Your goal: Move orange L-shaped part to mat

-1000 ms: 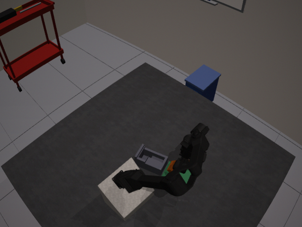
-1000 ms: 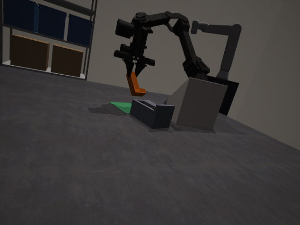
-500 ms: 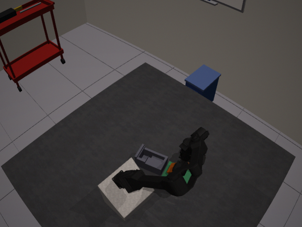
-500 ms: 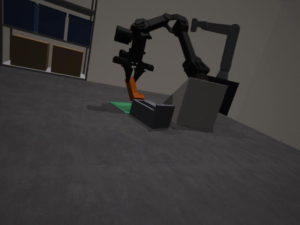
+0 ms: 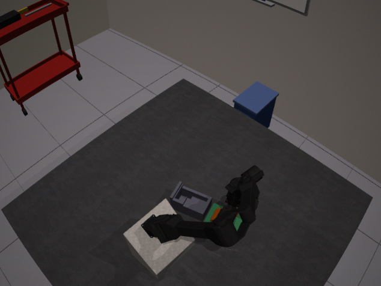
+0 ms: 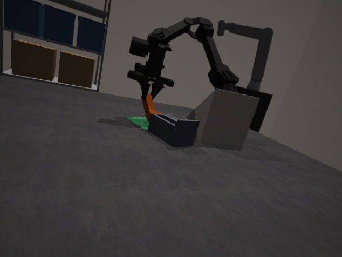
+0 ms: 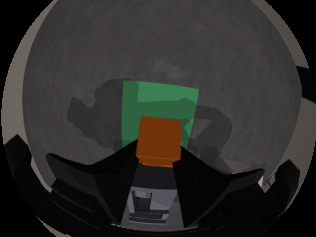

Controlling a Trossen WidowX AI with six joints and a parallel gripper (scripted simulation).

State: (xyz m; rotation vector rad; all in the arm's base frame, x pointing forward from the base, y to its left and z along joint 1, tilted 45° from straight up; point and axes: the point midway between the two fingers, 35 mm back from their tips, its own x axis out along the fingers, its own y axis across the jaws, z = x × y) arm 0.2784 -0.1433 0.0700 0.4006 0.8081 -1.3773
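The green mat lies 1 cm behind my gripper tip, 2 cm to the left of it and 10 cm below it. Round my gripper tip: orange L-shaped part: 2 cm behind, 3 cm to the left, 3 cm below.
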